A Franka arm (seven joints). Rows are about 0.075 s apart.
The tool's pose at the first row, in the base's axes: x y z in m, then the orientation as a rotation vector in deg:
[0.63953 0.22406 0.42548 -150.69 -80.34 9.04]
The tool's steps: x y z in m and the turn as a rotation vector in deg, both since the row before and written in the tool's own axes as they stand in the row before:
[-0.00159 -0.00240 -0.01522 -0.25 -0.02 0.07]
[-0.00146 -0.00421 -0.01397 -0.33 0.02 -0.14]
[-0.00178 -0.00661 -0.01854 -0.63 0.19 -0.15]
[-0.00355 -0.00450 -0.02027 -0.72 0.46 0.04]
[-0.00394 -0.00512 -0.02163 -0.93 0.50 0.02]
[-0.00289 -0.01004 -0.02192 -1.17 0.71 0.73]
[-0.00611 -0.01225 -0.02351 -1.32 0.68 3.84]
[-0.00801 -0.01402 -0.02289 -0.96 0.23 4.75]
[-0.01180 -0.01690 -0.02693 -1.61 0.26 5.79]
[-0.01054 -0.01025 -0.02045 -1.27 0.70 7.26]
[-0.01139 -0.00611 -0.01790 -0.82 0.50 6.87]
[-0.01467 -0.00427 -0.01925 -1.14 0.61 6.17]
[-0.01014 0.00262 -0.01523 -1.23 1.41 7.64]
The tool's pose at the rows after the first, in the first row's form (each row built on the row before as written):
[0.63922 0.22271 0.44091 -150.95 -80.37 8.91]
[0.63725 0.22262 0.45544 -151.10 -80.69 8.65]
[0.63379 0.22323 0.47489 -151.44 -81.11 7.96]
[0.63111 0.22113 0.49568 -151.90 -81.23 6.86]
[0.62758 0.21895 0.51787 -152.50 -81.45 5.56]
[0.62021 0.22038 0.54096 -153.73 -80.77 3.87]
[0.60884 0.22045 0.56568 -157.25 -75.93 2.36]
[0.59440 0.22119 0.58967 -161.04 -69.66 1.75]
[0.57537 0.22238 0.61771 -165.72 -61.92 0.76]
[0.56125 0.22223 0.63856 -170.26 -51.55 -0.64]
[0.54845 0.22033 0.65645 -173.64 -41.38 -1.56]
[0.53322 0.21696 0.67544 -176.51 -32.11 -2.78]
[0.52422 0.21071 0.69032 178.51 20.27 5.24]

